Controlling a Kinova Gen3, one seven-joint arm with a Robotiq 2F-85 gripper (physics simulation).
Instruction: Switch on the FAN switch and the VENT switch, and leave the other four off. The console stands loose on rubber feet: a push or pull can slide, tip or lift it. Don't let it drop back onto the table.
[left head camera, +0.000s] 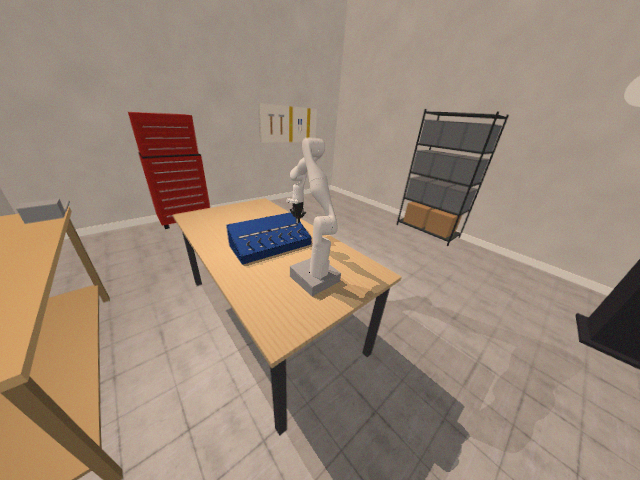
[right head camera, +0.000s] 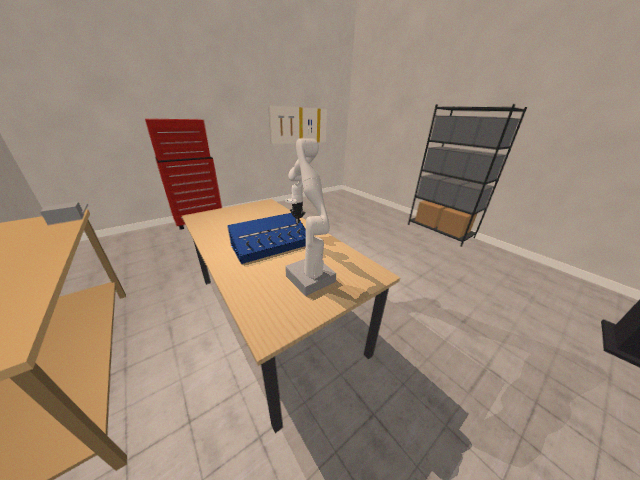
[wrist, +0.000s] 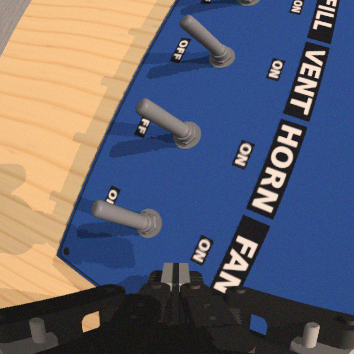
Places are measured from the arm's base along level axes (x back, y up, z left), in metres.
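Pixels of known places: gripper, fingertip midpoint: (left head camera: 297, 223) (right head camera: 297, 223) (wrist: 175, 278); arm's base, origin of the base link: (left head camera: 317, 272) (right head camera: 312, 272).
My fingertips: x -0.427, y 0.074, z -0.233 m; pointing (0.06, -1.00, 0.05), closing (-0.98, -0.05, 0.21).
Observation:
Ahead of a thing's pixels: the offset from my fingertips to its middle. Level surfaces: height alone.
The blue console {dx -0.073, dy -0.080, dz +0.185 m} (left head camera: 248, 226) (right head camera: 249, 226) (wrist: 200, 192) sits on the table and looks level. In the wrist view, the FAN switch lever {dx +0.045, dy -0.031, dz +0.024 m} (wrist: 122, 215), the HORN lever {dx +0.031, dy -0.031, dz +0.095 m} (wrist: 165, 120) and the VENT lever {dx +0.017, dy -0.031, dz +0.166 m} (wrist: 204, 37) all lean toward their OFF labels. The FAN label {dx -0.037, dy -0.026, dz +0.009 m} (wrist: 239, 252) is partly hidden by the gripper; the VENT label {dx -0.064, dy -0.026, dz +0.150 m} (wrist: 306, 82) is at upper right. My gripper (left head camera: 298, 221) (right head camera: 297, 221) (wrist: 175, 278) is shut and empty, over the console's FAN end. In the wrist view its tips show below the FAN lever's base and left of its ON label, apart from the lever.
The arm's grey base (left head camera: 310, 283) (right head camera: 306, 283) stands on the wooden table {dy -0.139 m} (left head camera: 268, 310) (right head camera: 258, 310) near the console. In the wrist view, the console's front edge and corner border bare wood on the left. A red tool cabinet (left head camera: 175, 180) (right head camera: 188, 180) and a shelf rack stand farther off.

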